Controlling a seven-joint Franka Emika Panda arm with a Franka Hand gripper.
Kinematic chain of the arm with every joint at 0, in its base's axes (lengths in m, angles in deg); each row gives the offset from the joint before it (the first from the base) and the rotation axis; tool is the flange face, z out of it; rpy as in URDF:
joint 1: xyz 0 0 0.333 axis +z
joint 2: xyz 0 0 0 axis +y
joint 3: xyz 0 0 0.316 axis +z
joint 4: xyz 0.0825 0 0 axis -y
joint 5: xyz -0.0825 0 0.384 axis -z
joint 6: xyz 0 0 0 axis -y
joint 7: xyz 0.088 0 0 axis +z
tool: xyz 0 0 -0.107 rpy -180 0 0
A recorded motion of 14 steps. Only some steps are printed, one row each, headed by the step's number.
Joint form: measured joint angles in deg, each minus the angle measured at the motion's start. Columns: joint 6, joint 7, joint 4, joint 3, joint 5, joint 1, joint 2.
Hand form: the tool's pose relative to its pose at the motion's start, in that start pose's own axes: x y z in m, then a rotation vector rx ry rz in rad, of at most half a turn. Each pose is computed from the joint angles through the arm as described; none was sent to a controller.
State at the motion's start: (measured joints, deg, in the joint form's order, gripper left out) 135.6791 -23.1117 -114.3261 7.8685 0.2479 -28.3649 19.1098
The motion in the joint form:
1: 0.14 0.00 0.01 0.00 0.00 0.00 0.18
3: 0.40 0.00 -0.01 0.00 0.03 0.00 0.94
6: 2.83 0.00 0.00 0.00 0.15 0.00 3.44
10: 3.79 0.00 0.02 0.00 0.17 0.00 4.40
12: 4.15 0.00 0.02 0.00 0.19 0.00 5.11
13: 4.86 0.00 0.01 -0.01 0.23 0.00 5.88
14: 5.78 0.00 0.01 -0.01 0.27 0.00 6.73
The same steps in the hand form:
1: 0.0001 0.0000 0.0016 0.0002 -0.0006 0.0001
3: -0.0002 0.0004 0.0093 -0.0021 -0.0094 0.0004
6: 0.0012 0.0007 0.0318 0.0016 -0.0116 0.0010
10: 0.0016 0.0009 0.0403 0.0036 -0.0119 0.0017
12: 0.0011 0.0013 0.0473 0.0025 -0.0180 0.0020
13: 0.0011 0.0016 0.0544 0.0032 -0.0194 0.0024
14: 0.0012 0.0018 0.0619 0.0051 -0.0188 0.0027

